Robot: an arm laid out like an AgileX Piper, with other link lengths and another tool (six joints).
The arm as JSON. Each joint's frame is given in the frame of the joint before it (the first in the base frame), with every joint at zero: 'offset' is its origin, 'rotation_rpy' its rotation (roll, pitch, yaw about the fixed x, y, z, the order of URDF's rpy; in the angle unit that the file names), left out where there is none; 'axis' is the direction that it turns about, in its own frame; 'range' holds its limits. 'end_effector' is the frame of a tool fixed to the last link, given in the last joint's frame.
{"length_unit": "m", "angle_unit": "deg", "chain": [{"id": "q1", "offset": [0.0, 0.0, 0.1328], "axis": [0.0, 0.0, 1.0], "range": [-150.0, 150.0]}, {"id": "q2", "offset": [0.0, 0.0, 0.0], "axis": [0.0, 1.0, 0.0], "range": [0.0, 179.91]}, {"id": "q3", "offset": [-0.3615, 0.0, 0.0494], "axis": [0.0, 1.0, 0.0], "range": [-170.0, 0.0]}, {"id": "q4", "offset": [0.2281, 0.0, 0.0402], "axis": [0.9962, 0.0, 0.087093], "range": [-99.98, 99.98]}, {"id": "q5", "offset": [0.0, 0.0, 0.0], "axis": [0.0, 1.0, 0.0], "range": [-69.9, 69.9]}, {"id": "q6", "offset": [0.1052, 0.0, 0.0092], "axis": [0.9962, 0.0, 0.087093], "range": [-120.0, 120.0]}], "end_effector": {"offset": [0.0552, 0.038, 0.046], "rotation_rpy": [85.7, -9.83, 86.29]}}
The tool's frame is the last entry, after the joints.
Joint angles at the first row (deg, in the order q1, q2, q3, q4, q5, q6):
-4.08, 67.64, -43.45, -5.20, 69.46, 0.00
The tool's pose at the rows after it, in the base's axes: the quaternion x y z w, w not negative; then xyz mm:
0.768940 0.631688 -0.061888 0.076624 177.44 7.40 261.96
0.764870 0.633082 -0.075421 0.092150 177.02 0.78 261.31
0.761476 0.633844 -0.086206 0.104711 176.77 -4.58 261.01
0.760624 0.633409 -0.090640 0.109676 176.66 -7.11 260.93
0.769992 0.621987 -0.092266 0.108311 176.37 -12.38 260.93
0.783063 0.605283 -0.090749 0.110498 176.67 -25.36 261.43
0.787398 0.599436 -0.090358 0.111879 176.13 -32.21 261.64
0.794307 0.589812 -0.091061 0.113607 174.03 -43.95 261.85
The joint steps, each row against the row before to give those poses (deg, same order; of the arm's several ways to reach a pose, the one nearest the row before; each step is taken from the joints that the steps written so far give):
0.00, 0.04, -0.01, -2.07, 0.00, 0.00
0.00, -0.01, 0.01, -2.53, 0.00, 0.43
0.00, 0.00, -0.01, -2.04, 0.00, 0.37
-0.12, 0.00, 0.01, -0.82, 0.00, 0.13
-1.71, 0.00, 0.00, 0.00, 0.00, 0.00
-4.72, 0.01, 0.00, 0.00, -1.11, -2.17
-2.60, -0.01, -0.01, 0.00, -0.63, -1.71
-4.48, 0.00, 0.01, 0.00, -0.93, -3.02

